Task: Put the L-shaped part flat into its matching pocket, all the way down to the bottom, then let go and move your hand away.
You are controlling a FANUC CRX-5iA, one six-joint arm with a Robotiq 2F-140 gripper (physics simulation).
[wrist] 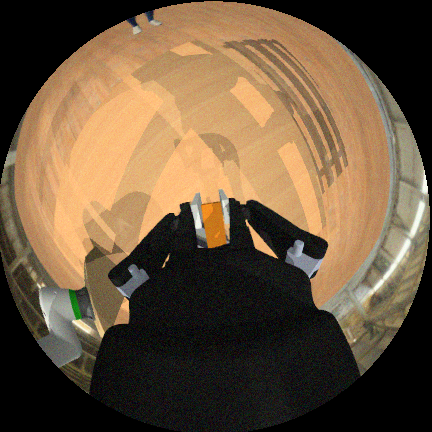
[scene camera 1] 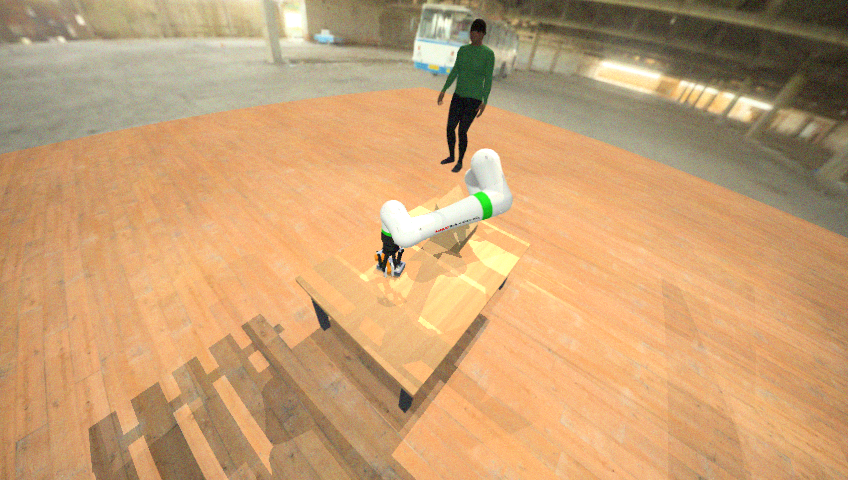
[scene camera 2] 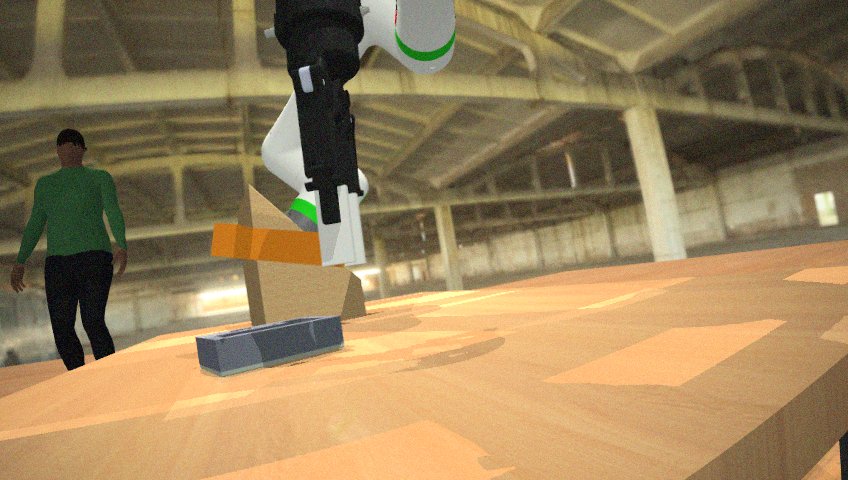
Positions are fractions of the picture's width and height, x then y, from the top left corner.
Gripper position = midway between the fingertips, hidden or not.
My gripper (scene camera 2: 0.41,0.55) holds an orange L-shaped part (scene camera 2: 0.27,0.50), which touches nothing else.
The orange L-shaped part also shows in the wrist view (wrist: 0.49,0.50). My gripper also shows in the wrist view (wrist: 0.49,0.46).
